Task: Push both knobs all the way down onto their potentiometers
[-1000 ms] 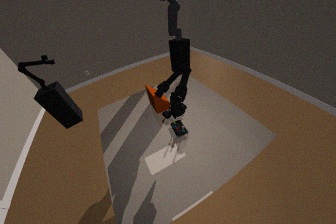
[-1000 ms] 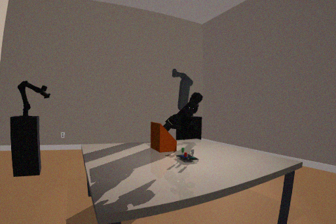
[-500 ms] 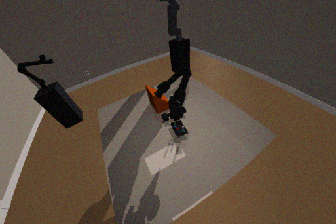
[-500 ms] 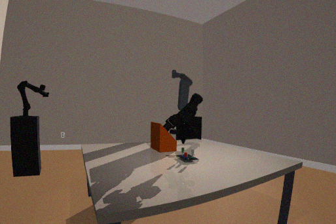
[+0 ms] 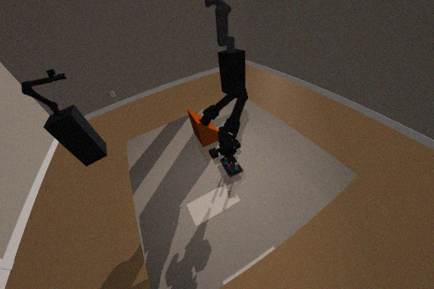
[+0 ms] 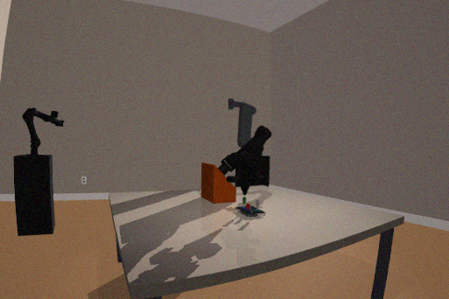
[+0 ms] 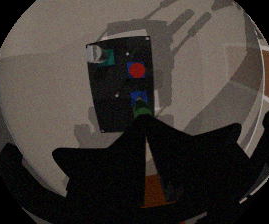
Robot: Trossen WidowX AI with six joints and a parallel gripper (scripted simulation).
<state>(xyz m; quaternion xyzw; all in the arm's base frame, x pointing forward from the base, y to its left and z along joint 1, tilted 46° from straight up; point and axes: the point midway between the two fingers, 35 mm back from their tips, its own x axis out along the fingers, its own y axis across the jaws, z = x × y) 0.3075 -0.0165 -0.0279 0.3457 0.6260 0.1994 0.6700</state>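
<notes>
Right now my gripper tip is 30 mm above the green knob. Also, from my gripper tip: white knob 70 mm ahead, 30 mm to the left, 40 mm below.
</notes>
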